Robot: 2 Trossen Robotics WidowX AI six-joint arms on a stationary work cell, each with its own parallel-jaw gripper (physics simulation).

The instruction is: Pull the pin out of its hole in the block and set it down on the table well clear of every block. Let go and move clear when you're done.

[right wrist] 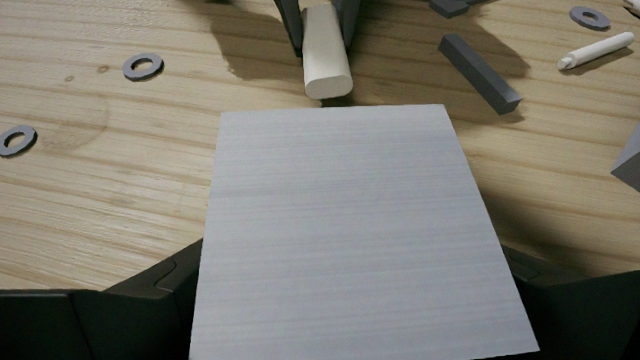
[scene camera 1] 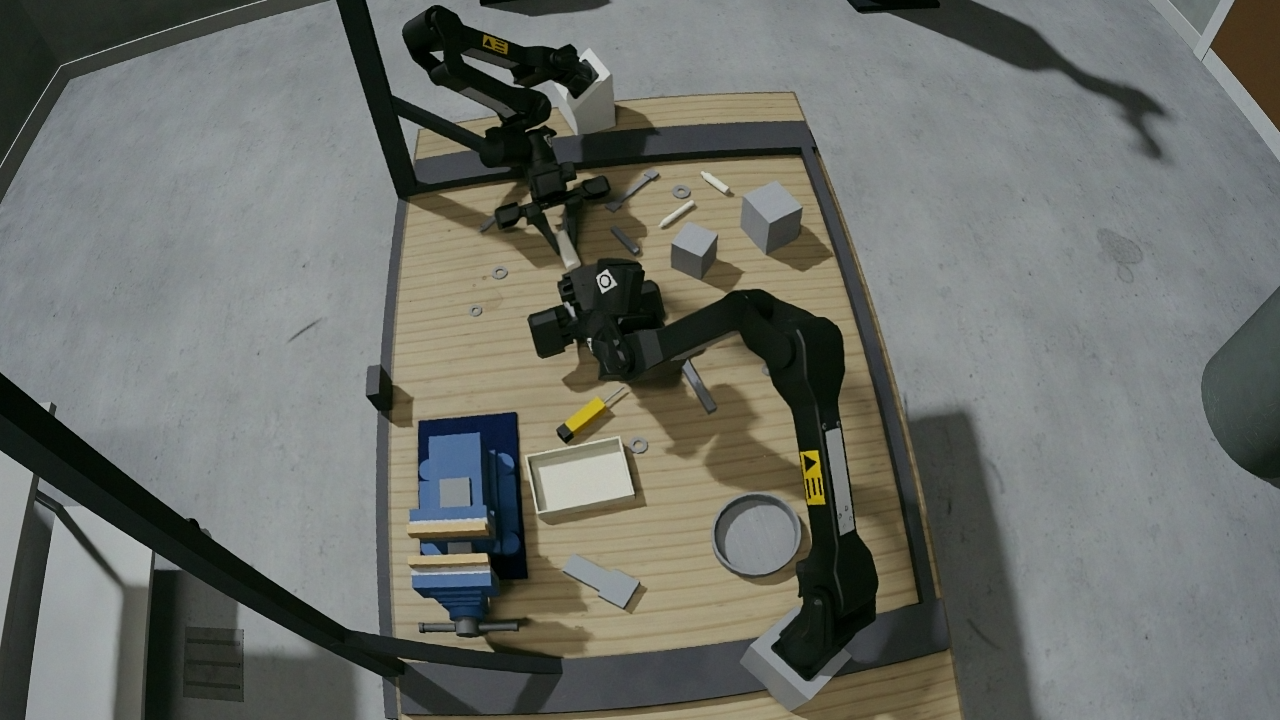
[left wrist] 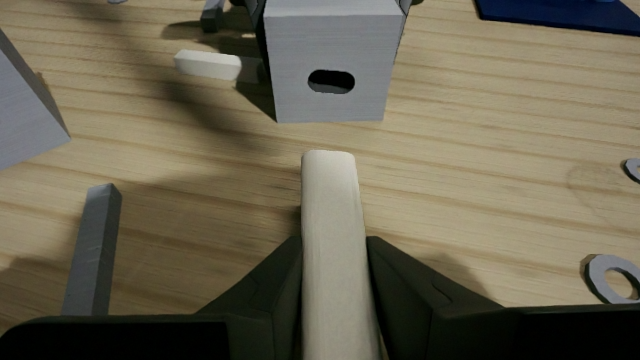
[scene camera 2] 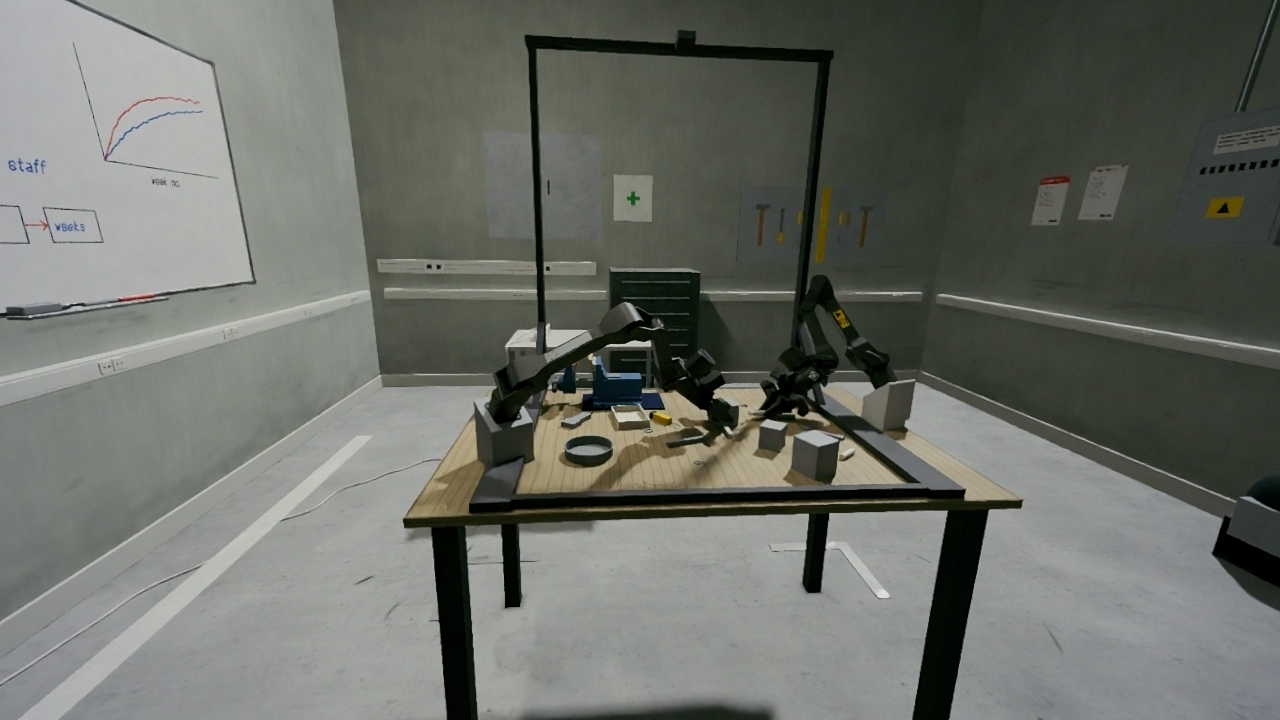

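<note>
The pale pin is out of the block, with a gap between its end and the block's face. My left gripper is shut on the pin and holds it level above the table. The grey block shows its empty oval hole in the left wrist view. My right gripper is shut on the block, one finger on each side. In scene camera 1 my right arm hides most of the block.
Two other grey blocks stand at the right. A dark bar lies near the pin, with two washers opposite. A white stick lies beside the held block. Screwdriver, tray and vise are farther off.
</note>
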